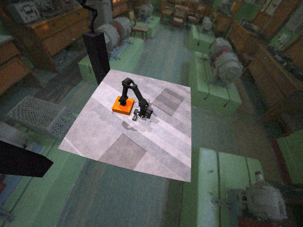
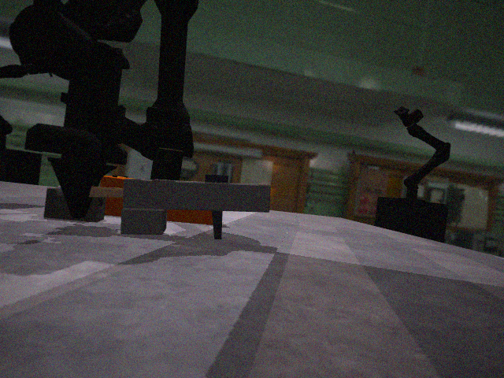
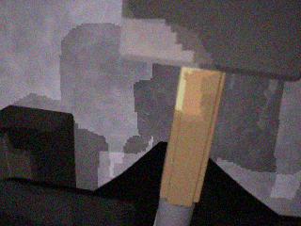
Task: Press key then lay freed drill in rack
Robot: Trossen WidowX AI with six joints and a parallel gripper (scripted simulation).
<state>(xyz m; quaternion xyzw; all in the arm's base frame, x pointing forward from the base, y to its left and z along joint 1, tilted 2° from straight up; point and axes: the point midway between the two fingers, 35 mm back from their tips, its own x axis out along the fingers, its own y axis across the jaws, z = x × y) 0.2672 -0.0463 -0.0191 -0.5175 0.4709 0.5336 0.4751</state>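
My gripper tip is now 4 cm to the right of the tan drill and 4 cm below it. The rest, counted from my gripper tip: grey rack (7 cm behind, 4 cm to the right, 1 cm above); then dark key (2 cm behind, 17 cm to the left, 4 cm above).
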